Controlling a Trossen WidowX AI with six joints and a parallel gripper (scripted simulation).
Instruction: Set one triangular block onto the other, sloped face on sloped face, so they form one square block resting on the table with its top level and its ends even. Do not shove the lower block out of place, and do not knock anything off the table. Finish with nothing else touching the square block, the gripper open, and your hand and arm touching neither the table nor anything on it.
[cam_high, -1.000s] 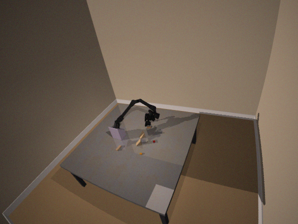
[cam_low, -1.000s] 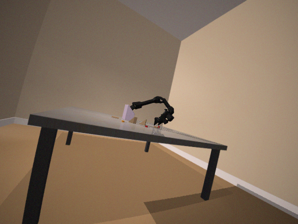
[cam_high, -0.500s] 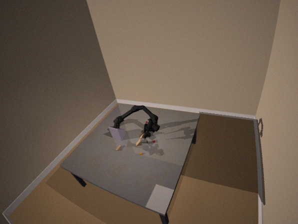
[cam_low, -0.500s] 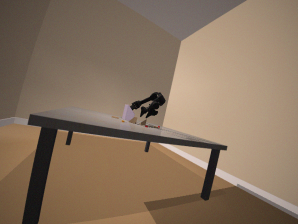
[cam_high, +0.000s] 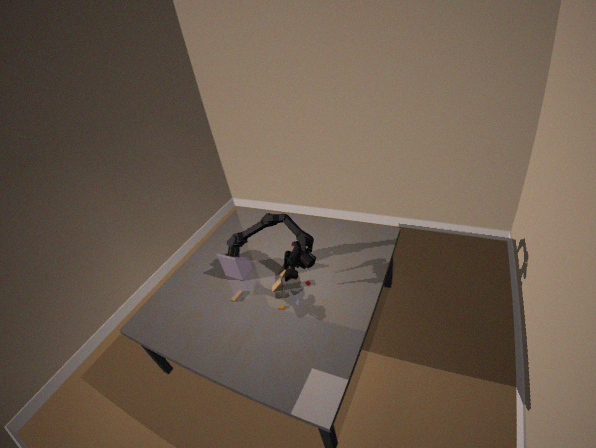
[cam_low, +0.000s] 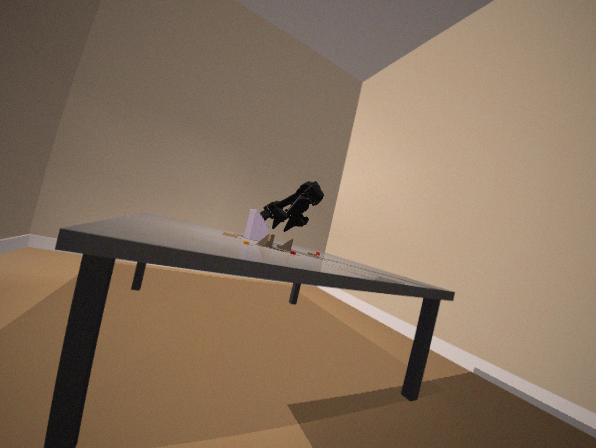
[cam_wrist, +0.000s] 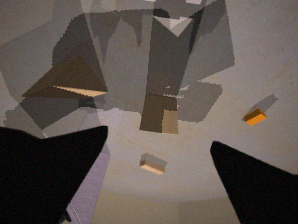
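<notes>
My gripper tip is 70 mm above the triangular block, 40 mm past it and 30 mm to the left of it. The rest, counted from my gripper tip: flat tan piece 230 mm behind, 180 mm to the right, 80 mm below; red block 90 mm ahead, 80 mm below, 60 mm to the left; orange block 150 mm to the right, 80 mm below, 50 mm ahead.
</notes>
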